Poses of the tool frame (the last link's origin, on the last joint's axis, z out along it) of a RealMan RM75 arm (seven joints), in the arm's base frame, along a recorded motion.
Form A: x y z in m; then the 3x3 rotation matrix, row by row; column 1 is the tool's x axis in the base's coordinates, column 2 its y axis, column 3 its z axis. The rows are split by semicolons.
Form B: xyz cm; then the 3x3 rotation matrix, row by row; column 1 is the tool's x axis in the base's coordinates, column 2 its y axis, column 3 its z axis. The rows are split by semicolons. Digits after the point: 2 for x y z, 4 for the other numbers.
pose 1, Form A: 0.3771 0.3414 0.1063; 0.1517 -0.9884 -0.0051; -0.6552 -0.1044 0.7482; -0.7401 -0.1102 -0.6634
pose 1, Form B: 37.71 34.14 10.63; 0.1517 -0.9884 -0.0051; -0.6552 -0.1044 0.7482; -0.7401 -0.1102 -0.6634
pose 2, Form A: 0.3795 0.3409 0.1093; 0.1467 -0.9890 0.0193; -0.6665 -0.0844 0.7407; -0.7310 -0.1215 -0.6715
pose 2, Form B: 37.95 34.09 10.93; 0.1467 -0.9890 0.0193; -0.6665 -0.0844 0.7407; -0.7310 -0.1215 -0.6715
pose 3, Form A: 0.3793 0.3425 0.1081; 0.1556 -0.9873 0.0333; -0.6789 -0.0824 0.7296; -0.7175 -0.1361 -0.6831
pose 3, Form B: 37.93 34.25 10.81; 0.1556 -0.9873 0.0333; -0.6789 -0.0824 0.7296; -0.7175 -0.1361 -0.6831
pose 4, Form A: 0.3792 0.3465 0.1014; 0.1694 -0.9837 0.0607; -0.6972 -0.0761 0.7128; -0.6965 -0.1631 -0.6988
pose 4, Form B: 37.92 34.65 10.14; 0.1694 -0.9837 0.0607; -0.6972 -0.0761 0.7128; -0.6965 -0.1631 -0.6988
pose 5, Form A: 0.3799 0.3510 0.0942; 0.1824 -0.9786 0.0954; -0.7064 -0.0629 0.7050; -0.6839 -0.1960 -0.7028
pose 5, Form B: 37.99 35.10 9.42; 0.1824 -0.9786 0.0954; -0.7064 -0.0629 0.7050; -0.6839 -0.1960 -0.7028
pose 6, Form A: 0.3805 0.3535 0.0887; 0.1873 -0.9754 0.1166; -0.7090 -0.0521 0.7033; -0.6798 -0.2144 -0.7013
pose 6, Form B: 38.05 35.35 8.87; 0.1873 -0.9754 0.1166; -0.7090 -0.0521 0.7033; -0.6798 -0.2144 -0.7013
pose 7, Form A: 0.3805 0.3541 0.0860; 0.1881 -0.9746 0.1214; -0.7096 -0.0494 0.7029; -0.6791 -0.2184 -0.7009
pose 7, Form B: 38.05 35.41 8.60; 0.1881 -0.9746 0.1214; -0.7096 -0.0494 0.7029; -0.6791 -0.2184 -0.7009
